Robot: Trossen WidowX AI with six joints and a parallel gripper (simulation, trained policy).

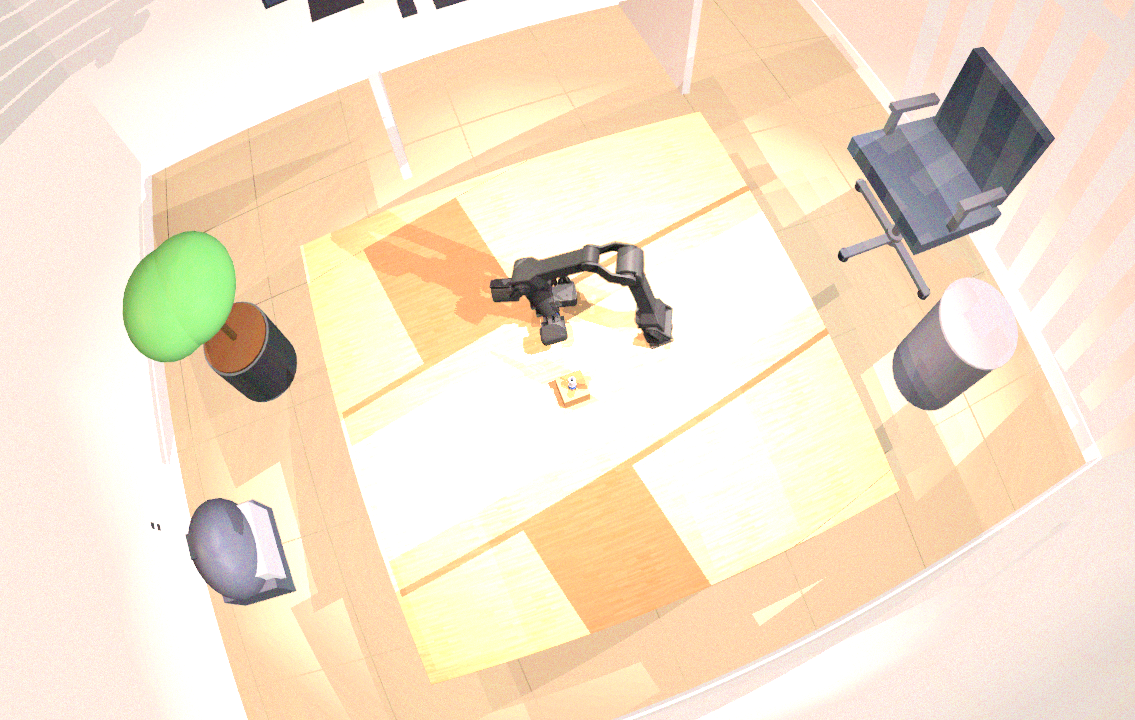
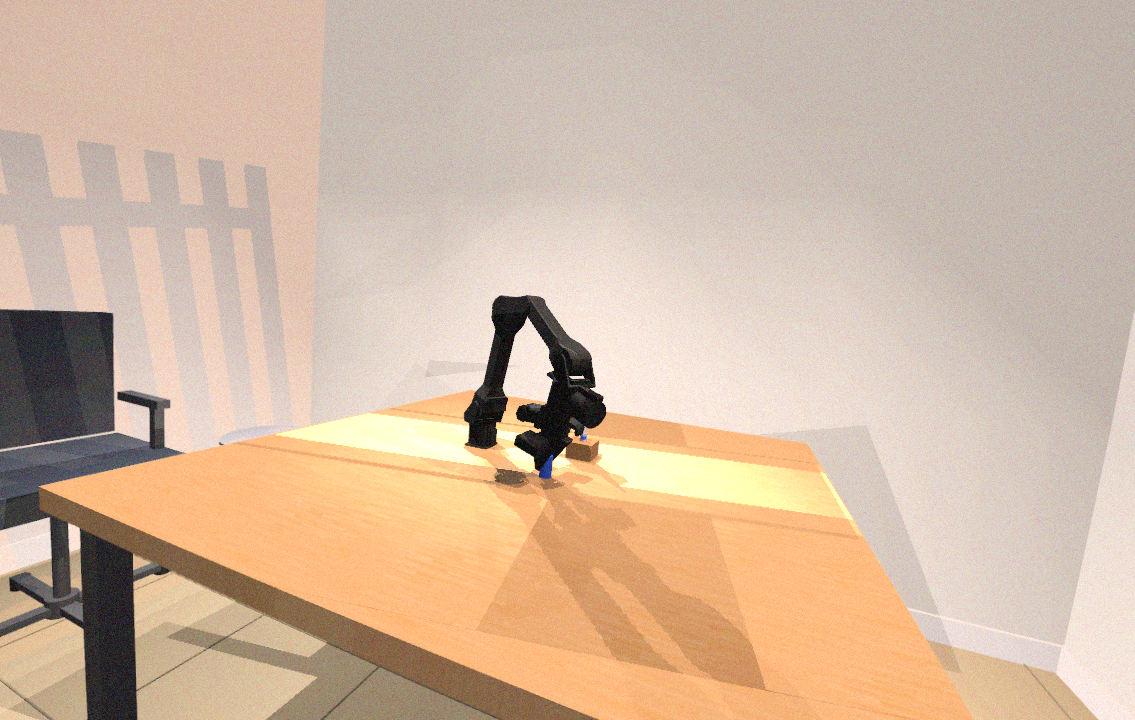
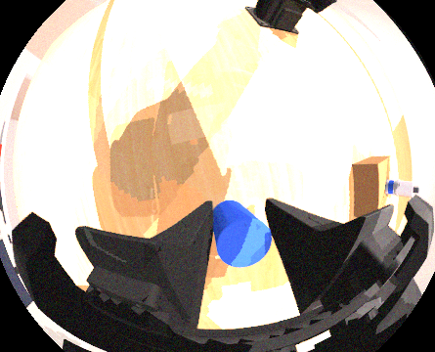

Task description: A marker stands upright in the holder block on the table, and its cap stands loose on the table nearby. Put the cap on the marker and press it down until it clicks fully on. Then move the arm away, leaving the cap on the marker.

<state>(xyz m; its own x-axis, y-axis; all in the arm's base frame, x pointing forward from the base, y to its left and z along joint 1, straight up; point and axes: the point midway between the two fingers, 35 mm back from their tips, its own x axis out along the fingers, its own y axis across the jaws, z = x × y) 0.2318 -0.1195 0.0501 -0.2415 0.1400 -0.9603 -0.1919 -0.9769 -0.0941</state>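
Right now my gripper tip is 18 cm to the right of the wooden holder block and 3 cm short of it. The rest, counted from my gripper tip: blue cap (1 cm to the right, 1 cm ahead, 1 cm above).
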